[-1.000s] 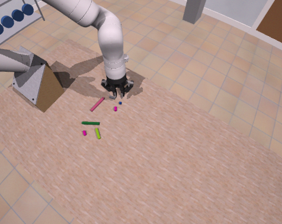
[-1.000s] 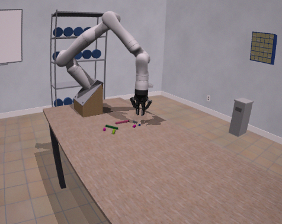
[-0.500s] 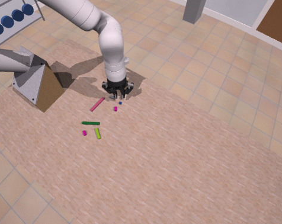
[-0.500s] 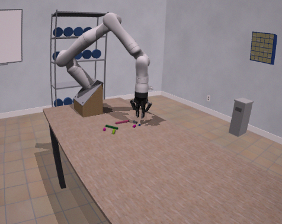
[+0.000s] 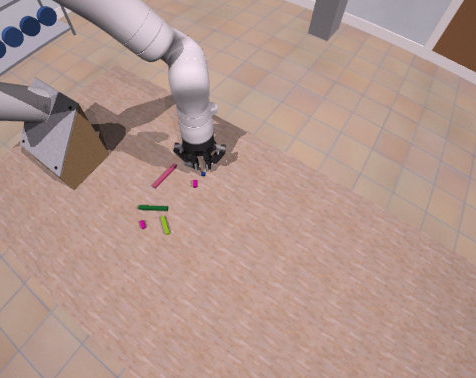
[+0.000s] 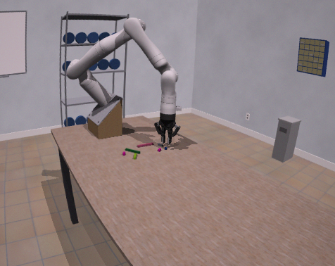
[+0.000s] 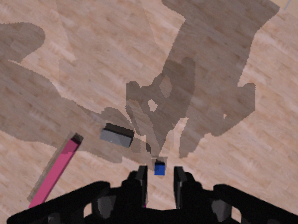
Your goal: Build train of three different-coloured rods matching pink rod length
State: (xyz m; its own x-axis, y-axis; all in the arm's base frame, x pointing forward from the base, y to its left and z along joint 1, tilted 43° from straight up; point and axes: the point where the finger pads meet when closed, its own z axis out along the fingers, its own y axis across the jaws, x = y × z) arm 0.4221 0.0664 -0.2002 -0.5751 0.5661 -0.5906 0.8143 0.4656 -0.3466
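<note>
Now: hand 5 cm above the blue rod. Round my hand: green rod (17 cm to the right, 5 cm below, 4 cm behind); then pink rod (8 cm behind, 7 cm to the right, 5 cm below); then grey rod (5 cm below, 5 cm behind).
</note>
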